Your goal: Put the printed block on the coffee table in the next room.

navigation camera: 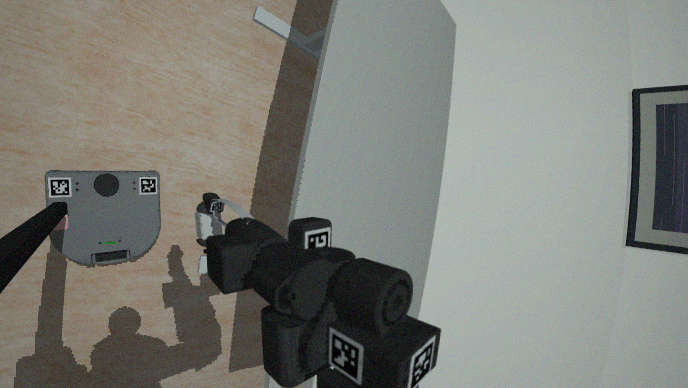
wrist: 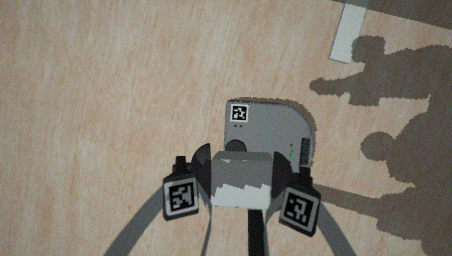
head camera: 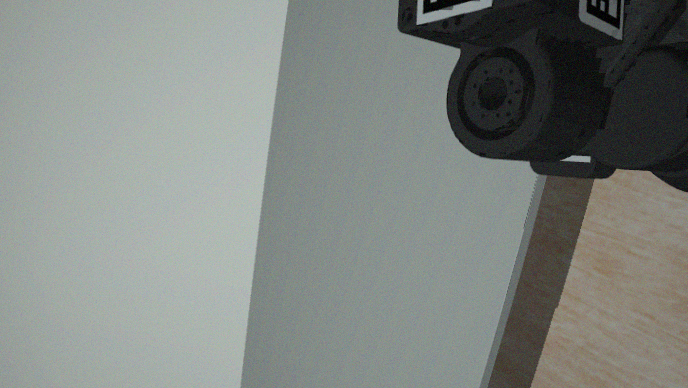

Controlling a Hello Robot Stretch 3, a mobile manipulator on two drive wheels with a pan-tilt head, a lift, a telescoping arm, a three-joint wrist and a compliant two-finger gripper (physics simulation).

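Where they show: gripper, between the fingertips: [navigation camera: 206,221] [wrist: 241,166]; robot's base, origin of its link: [navigation camera: 106,183] [wrist: 238,141].
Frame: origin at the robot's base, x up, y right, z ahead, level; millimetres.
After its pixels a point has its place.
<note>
A pale grey-white block [navigation camera: 204,227] @[x 845, y 124, z -25 mm] [wrist: 241,181] @[x 844, y 138, z -23 mm], plain on the faces that show, is held between the two fingertips of my gripper [navigation camera: 206,225] @[x 812, y 138, z -22 mm] [wrist: 241,166] @[x 812, y 138, z -22 mm]. In the navigation view they hang over the wood floor, between my base and the long edge of a grey-white table [head camera: 390,240] @[x 720, y 667, z 151 mm] [navigation camera: 385,100] @[x 720, y 715, z 298 mm]. My wrist hangs over that table edge in the head view, where the fingers and block are hidden or out of frame. I cannot tell from these views whether this table is the coffee table.
My grey base [navigation camera: 107,215] @[x 160, y -2, z -97 mm] [wrist: 270,122] @[x 160, y 105, z -110 mm] stands on the wood floor. White table feet [navigation camera: 272,22] [wrist: 347,35] stick out beneath the table edge. A pale wall [head camera: 125,175] @[x 1064, y 1216, z 72 mm] [navigation camera: 540,150] @[x 1116, y 1236, z 180 mm] runs behind the table, with a dark-framed picture [navigation camera: 635,165] @[x 1429, y 1204, z 129 mm].
</note>
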